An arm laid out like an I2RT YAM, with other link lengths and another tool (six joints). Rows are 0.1 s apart.
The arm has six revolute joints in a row. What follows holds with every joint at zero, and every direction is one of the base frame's.
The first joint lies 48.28 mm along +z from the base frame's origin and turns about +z.
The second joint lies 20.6 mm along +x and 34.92 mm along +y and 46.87 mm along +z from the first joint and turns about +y.
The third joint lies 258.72 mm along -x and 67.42 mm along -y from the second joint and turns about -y.
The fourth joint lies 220.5 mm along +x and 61.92 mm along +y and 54 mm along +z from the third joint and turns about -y.
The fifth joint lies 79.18 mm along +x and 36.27 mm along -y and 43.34 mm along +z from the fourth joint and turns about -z.
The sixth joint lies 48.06 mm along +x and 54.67 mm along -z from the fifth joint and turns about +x.
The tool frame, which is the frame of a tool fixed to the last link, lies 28 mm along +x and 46 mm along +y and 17 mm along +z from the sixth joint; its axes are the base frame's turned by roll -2.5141, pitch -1.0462 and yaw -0.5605 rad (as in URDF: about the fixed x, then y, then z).
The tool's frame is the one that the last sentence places.
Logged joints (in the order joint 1, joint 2, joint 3, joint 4, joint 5, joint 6), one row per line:
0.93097 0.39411 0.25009 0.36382 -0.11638 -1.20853
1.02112 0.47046 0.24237 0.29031 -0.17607 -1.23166
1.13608 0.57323 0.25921 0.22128 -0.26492 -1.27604
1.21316 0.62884 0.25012 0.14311 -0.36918 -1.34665
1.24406 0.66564 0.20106 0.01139 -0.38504 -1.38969
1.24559 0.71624 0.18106 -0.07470 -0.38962 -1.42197
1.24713 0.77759 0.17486 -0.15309 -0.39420 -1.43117
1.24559 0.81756 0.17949 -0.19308 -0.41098 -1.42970
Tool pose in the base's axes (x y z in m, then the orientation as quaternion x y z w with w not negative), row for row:
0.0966 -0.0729 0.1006 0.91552 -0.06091 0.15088 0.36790
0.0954 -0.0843 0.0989 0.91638 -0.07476 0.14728 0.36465
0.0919 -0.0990 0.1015 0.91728 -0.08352 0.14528 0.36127
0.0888 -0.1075 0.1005 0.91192 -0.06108 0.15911 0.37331
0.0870 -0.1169 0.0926 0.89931 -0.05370 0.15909 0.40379
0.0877 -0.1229 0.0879 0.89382 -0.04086 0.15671 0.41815
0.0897 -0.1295 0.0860 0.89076 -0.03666 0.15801 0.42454
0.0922 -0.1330 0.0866 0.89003 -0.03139 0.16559 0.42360
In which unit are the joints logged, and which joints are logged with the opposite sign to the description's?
The joints are logged in radians. Opposite sign: joint 1, joint 4.
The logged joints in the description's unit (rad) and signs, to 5 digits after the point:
-0.93097 0.39411 0.25009 -0.36382 -0.11638 -1.20853
-1.02112 0.47046 0.24237 -0.29031 -0.17607 -1.23166
-1.13608 0.57323 0.25921 -0.22128 -0.26492 -1.27604
-1.21316 0.62884 0.25012 -0.14311 -0.36918 -1.34665
-1.24406 0.66564 0.20106 -0.01139 -0.38504 -1.38969
-1.24559 0.71624 0.18106 0.07470 -0.38962 -1.42197
-1.24713 0.77759 0.17486 0.15309 -0.39420 -1.43117
-1.24559 0.81756 0.17949 0.19308 -0.41098 -1.42970

